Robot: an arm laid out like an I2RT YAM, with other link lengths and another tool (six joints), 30 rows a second.
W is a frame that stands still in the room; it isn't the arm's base.
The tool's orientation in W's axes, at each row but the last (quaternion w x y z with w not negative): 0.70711 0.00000 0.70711 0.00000; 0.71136 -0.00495 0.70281 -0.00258; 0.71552 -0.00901 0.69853 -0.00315; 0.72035 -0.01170 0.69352 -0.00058; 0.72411 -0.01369 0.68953 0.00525; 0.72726 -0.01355 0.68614 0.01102; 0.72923 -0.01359 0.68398 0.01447; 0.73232 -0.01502 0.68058 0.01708
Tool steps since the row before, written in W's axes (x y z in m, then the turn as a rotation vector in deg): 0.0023 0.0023 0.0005 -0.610 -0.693 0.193; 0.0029 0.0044 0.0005 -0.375 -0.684 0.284; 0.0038 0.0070 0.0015 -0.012 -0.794 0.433; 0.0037 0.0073 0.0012 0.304 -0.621 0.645; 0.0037 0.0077 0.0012 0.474 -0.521 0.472; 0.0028 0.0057 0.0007 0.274 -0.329 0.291; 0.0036 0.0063 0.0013 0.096 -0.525 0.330; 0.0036 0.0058 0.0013 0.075 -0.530 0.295
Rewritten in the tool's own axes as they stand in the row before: -0.0005 0.0023 0.0023 -0.193 -0.693 -0.610; -0.0005 0.0044 0.0029 -0.281 -0.686 -0.374; -0.0015 0.0069 0.0039 -0.420 -0.801 -0.008; -0.0012 0.0072 0.0039 -0.622 -0.637 0.318; -0.0011 0.0076 0.0040 -0.442 -0.539 0.482; -0.0006 0.0056 0.0030 -0.274 -0.340 0.279; -0.0011 0.0062 0.0039 -0.325 -0.528 0.096; -0.0010 0.0056 0.0039 -0.291 -0.532 0.072
